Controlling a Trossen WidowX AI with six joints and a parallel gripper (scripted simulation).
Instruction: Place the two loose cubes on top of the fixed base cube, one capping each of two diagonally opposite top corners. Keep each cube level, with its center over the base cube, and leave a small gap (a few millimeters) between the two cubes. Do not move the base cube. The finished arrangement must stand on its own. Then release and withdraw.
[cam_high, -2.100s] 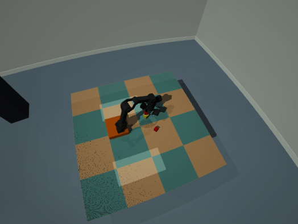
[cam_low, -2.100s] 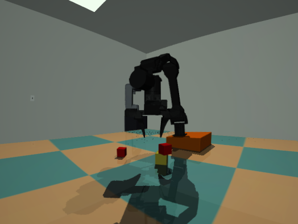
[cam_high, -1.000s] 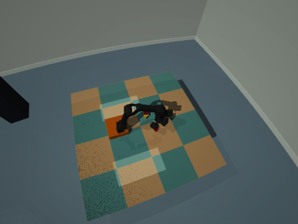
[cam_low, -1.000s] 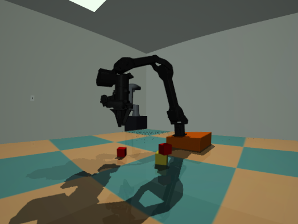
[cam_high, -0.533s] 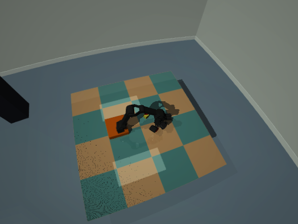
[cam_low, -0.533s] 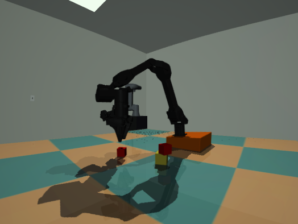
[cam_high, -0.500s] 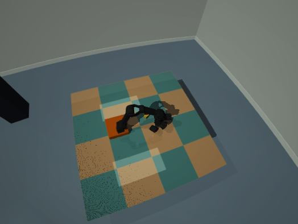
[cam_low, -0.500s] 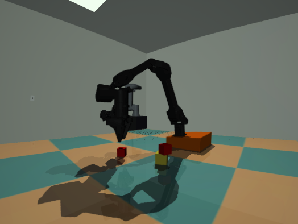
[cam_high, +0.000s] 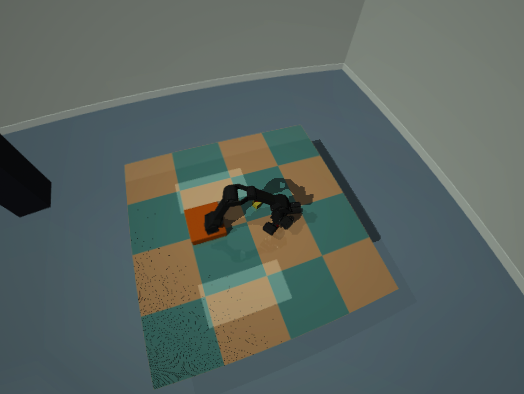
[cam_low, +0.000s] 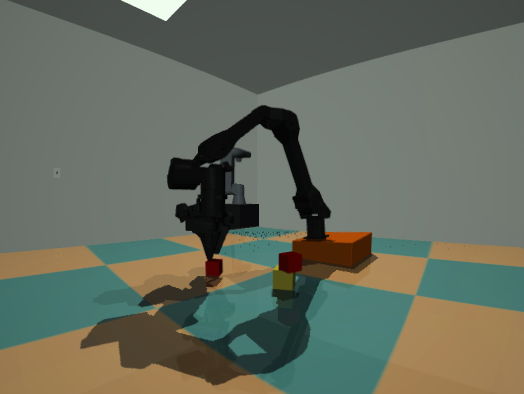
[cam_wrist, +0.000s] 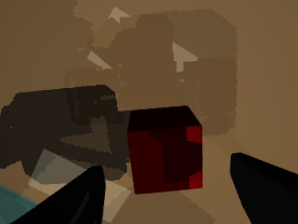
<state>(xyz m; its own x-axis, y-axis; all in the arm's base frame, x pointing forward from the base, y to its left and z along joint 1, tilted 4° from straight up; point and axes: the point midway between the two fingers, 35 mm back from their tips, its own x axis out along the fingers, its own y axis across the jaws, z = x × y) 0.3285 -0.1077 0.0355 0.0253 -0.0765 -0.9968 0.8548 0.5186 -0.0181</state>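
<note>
The yellow cube lies 3 cm behind my gripper tip, 18 cm to the left of it and 2 cm below it.
</note>
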